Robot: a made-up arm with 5 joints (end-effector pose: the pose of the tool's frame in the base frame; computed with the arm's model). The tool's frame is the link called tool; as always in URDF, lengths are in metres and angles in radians. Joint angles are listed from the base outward.
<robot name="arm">
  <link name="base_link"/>
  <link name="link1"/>
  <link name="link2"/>
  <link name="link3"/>
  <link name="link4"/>
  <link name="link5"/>
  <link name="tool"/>
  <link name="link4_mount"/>
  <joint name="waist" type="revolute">
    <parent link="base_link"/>
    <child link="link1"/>
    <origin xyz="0.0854 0.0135 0.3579" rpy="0 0 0"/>
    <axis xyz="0 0 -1"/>
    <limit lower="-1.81" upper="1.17"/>
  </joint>
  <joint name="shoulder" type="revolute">
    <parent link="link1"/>
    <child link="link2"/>
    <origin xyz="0.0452 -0.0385 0.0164" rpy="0 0 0"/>
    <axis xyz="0 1 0"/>
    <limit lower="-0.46" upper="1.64"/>
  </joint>
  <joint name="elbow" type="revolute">
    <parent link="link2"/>
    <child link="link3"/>
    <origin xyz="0.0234 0.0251 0.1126" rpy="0 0 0"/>
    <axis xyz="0 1 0"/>
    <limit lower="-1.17" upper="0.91"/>
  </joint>
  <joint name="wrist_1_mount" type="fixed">
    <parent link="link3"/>
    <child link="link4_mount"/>
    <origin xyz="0.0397 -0.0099 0.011" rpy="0 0 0"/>
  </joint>
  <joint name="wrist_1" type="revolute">
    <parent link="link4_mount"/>
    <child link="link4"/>
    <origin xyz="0.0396 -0.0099 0.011" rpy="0 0 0"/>
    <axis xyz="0 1 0"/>
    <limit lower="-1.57" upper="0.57"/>
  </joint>
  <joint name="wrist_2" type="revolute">
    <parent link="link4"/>
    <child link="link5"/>
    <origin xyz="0.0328 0.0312 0.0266" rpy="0 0 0"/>
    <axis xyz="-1 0 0"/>
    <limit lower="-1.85" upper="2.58"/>
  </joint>
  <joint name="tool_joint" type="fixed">
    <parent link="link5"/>
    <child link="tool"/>
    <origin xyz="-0.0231 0.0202 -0.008" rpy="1.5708 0 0"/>
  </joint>
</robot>
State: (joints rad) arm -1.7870 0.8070 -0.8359 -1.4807 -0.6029
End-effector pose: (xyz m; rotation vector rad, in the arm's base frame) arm 0.0258 0.1955 0.4712 -1.7672 -0.8197 -1.7447
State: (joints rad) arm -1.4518 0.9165 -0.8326 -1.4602 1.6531
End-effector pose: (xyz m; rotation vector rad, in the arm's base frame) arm 0.1236 0.2351 0.4504 0.9235 -1.1517 1.1449
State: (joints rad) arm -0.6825 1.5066 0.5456 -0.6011 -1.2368
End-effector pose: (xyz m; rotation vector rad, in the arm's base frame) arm 0.2219 0.1401 0.2732 1.7166 0.9148 -1.4993
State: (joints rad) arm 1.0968 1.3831 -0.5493 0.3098 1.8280
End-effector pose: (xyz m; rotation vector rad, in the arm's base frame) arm 0.1827 -0.2087 0.3233 0.4106 1.1246 -0.8214
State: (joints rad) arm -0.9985 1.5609 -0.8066 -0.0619 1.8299
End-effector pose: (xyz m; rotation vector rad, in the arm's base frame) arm 0.2302 0.2107 0.3146 -0.5748 0.5092 1.0413
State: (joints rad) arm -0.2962 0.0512 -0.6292 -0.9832 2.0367
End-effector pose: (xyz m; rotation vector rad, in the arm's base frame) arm 0.2023 0.0301 0.5571 -0.1359 -1.5578 -0.1303
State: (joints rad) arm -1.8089 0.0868 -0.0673 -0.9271 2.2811
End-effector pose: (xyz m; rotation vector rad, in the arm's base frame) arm 0.0704 0.1652 0.5227 0.2962 -1.1395 1.2957
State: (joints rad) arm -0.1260 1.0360 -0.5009 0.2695 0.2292
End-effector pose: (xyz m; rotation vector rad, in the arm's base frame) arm 0.3318 0.0607 0.3929 1.2123 0.7520 -0.4342
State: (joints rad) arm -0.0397 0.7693 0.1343 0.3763 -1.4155
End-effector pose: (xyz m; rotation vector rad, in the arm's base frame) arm 0.3377 0.0326 0.3939 2.3972 0.1867 -1.7830
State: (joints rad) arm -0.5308 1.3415 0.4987 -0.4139 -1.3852
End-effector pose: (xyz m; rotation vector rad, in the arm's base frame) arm 0.2584 0.1261 0.2917 1.9468 0.7012 -1.6714
